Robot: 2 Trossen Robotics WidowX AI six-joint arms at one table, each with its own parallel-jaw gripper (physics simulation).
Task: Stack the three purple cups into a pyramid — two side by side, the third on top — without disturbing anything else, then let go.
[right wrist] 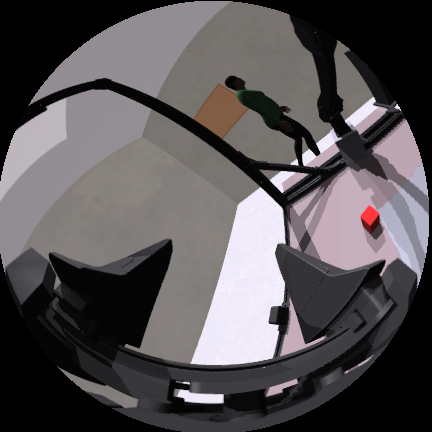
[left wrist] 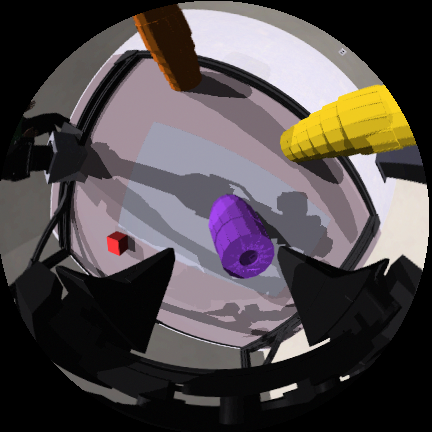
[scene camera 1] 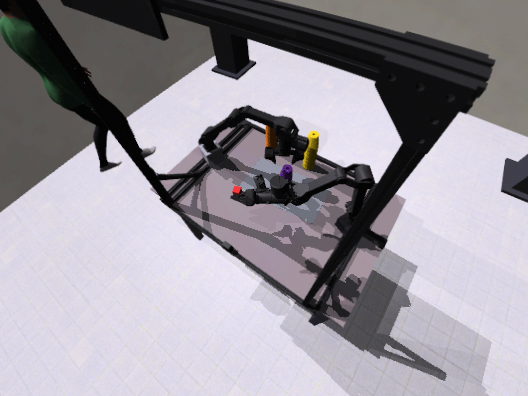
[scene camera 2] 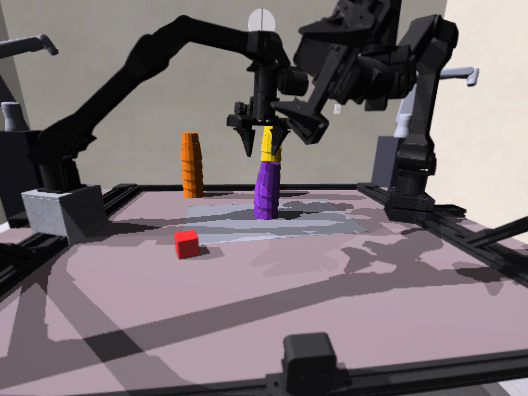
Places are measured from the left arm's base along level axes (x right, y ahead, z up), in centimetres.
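Pixels of known places: left gripper, fingertip midpoint: [left wrist: 227, 253] [scene camera 1: 283, 163] [scene camera 2: 261, 156]; right gripper, fingertip midpoint: [right wrist: 225, 247] [scene camera 1: 233, 196] [scene camera 2: 285, 72]; left arm's base, origin of the base link: [right wrist: 342, 130] [left wrist: 47, 156] [scene camera 1: 209, 146] [scene camera 2: 63, 188]; right arm's base, origin of the base link: [scene camera 1: 352, 220] [scene camera 2: 409, 193].
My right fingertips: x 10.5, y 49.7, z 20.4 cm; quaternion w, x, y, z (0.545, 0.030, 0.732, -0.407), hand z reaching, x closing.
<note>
For each thing: its top centre in the pictures, then the offset to it from my right fingertips. Level surfaces: height alone.
- blue-grey mat, its level: dz -30.9 cm
- yellow cup column, middle of its top: [scene camera 2: 271, 124] [scene camera 1: 313, 133] dz -6.2, dx -53.6, dy -11.5 cm
- orange column, middle of its top: [scene camera 2: 190, 142] [scene camera 1: 270, 122] dz -12.7, dx -45.0, dy -37.3 cm
- red cube, middle of its top: [scene camera 2: 185, 234] [left wrist: 112, 246] [right wrist: 369, 214] [scene camera 1: 236, 189] dz -27.0, dx -9.2, dy -19.6 cm
The purple cups [scene camera 1: 286, 173] [scene camera 2: 267, 190] [left wrist: 235, 232] stand nested in one upright column on the blue-grey mat [scene camera 2: 220, 233] [left wrist: 150, 150]. In scene camera 2 the column leans slightly right toward its top. The separate cups are hard to tell apart. My left gripper [scene camera 2: 262, 153] [left wrist: 227, 253] is open and empty, pointing down above the column's top. In the left wrist view the column's open end shows between the fingertips, closer to the finger at the right. My right gripper [scene camera 1: 246, 187] [right wrist: 225, 247] is open and empty, held high and turned away from the cups.
A yellow cup column [scene camera 1: 310, 150] [scene camera 2: 268, 142] [left wrist: 350, 122] stands behind the purple one. An orange column [scene camera 1: 270, 136] [scene camera 2: 191, 165] [left wrist: 172, 50] stands at the back left. A red cube [scene camera 1: 237, 190] [scene camera 2: 186, 244] [left wrist: 117, 243] [right wrist: 370, 219] lies beside the mat.
</note>
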